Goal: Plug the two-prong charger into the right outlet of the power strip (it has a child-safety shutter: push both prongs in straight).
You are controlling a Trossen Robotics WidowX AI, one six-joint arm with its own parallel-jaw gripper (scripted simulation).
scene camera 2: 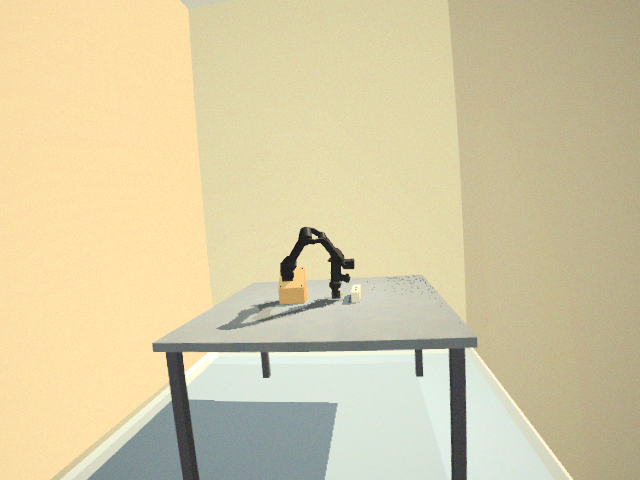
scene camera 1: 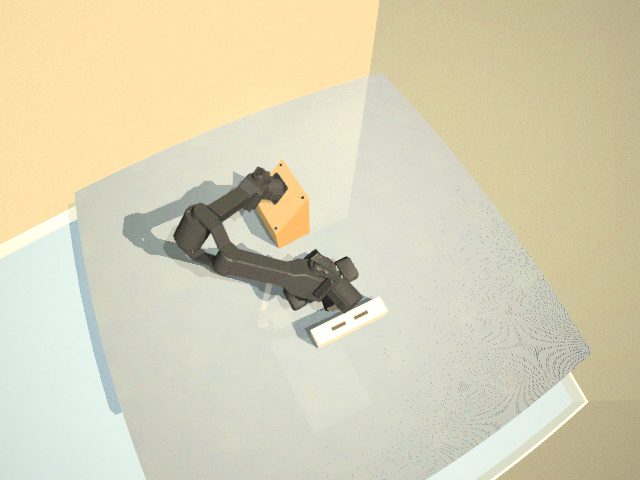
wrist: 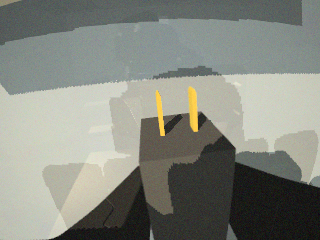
Labels:
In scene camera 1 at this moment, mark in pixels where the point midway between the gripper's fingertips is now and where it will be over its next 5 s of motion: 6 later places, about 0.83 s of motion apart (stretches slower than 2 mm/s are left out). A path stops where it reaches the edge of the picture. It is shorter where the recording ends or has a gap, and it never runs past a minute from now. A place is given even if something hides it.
My gripper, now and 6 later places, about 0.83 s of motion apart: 319, 290; 323, 299; 325, 305; 326, 306; 327, 308; 328, 310; 328, 312

